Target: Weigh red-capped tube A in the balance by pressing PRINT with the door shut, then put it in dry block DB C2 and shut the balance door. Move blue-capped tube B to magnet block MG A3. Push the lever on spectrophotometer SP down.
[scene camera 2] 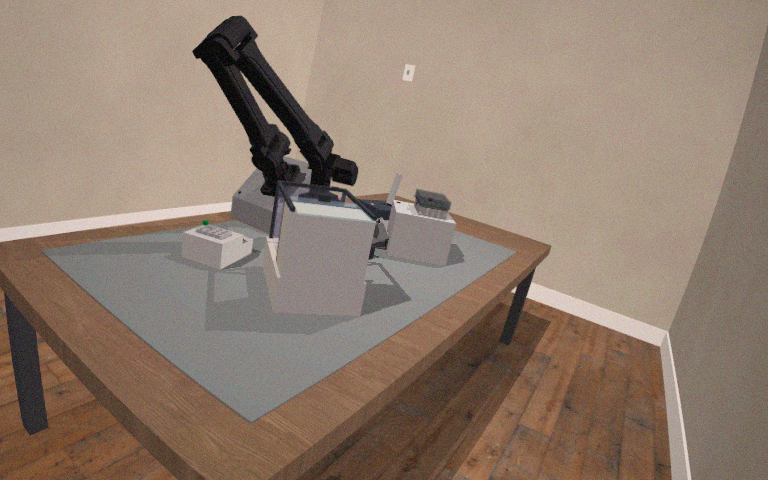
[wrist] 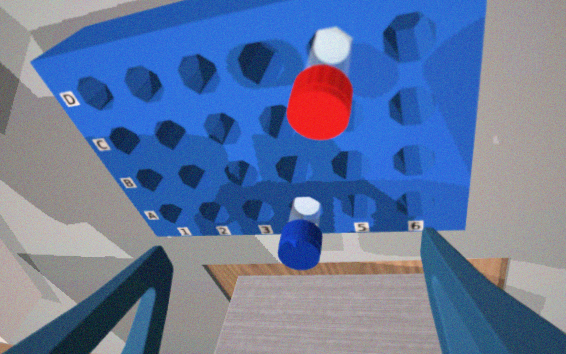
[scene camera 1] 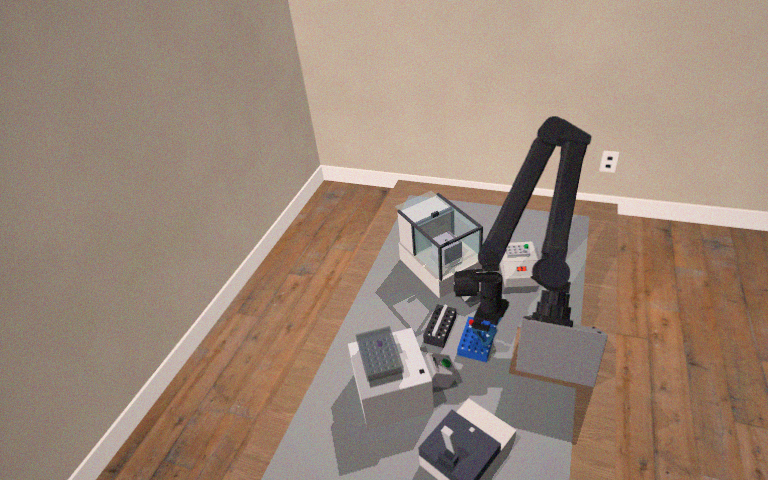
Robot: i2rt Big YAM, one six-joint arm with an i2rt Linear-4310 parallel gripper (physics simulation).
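Red-capped tube A [wrist: 320,107] [scene camera 1: 471,322] stands in the blue rack [wrist: 452,150] [scene camera 1: 467,354], in column 5 of its back row D. Blue-capped tube B [wrist: 300,247] stands in row A, column 4. My gripper [wrist: 287,248] [scene camera 1: 482,327] is open and empty above the rack, its fingers spread to either side of tube B in the wrist view. The glass-walled balance [scene camera 1: 419,271] [scene camera 2: 320,266] stands behind; its door's position is unclear. A black block with a white bar [scene camera 1: 440,325] lies left of the rack. A dark-topped instrument [scene camera 1: 470,438] has an upright white lever [scene camera 1: 447,439] [scene camera 2: 394,189].
A white unit with a grey well block [scene camera 1: 379,353] [scene camera 2: 433,200] stands front left of the rack. A small green-buttoned device [scene camera 1: 443,367] is beside it. A white keypad box [scene camera 1: 521,277] [scene camera 2: 212,249] stands right of the balance. The grey arm base plate [scene camera 1: 560,350] lies right of the rack.
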